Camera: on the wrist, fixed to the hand. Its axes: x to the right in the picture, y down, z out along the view.
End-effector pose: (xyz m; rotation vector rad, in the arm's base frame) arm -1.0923 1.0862 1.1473 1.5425 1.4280 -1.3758
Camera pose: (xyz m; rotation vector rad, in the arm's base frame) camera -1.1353 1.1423 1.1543 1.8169 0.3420 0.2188
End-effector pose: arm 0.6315 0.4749 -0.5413 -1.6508 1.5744 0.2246
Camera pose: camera 0.6673 0.4287 -0.5010 0.3964 -2.7988 -1.1058
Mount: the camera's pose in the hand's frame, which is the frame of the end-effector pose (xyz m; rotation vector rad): 0.0162 -0.0550 -0.0419 -0.5270 0.4178 1.5249
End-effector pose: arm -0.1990 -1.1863 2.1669 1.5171 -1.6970 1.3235
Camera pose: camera -0.1609 -1.1512 2.2155 -0.5859 -2.5760 1.3560
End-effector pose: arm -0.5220 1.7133 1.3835 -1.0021 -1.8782 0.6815
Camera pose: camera -0.5100 1.7008 1.4524 -2.6821 -0.6245 0.6569
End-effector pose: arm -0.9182 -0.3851 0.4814 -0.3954 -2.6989 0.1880
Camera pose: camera -0.9288 -0.4295 0.5358 -2.2200 -1.4595 -0.1926
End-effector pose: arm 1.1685 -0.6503 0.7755 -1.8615 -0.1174 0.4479
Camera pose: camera 1.2063 -0.6644 0.8340 -2.2074 1.6933 1.0716
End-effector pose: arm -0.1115 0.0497 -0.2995 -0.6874 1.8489 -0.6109
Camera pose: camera -0.1458 0.0035 -0.2579 0.6759 2.2880 0.8022
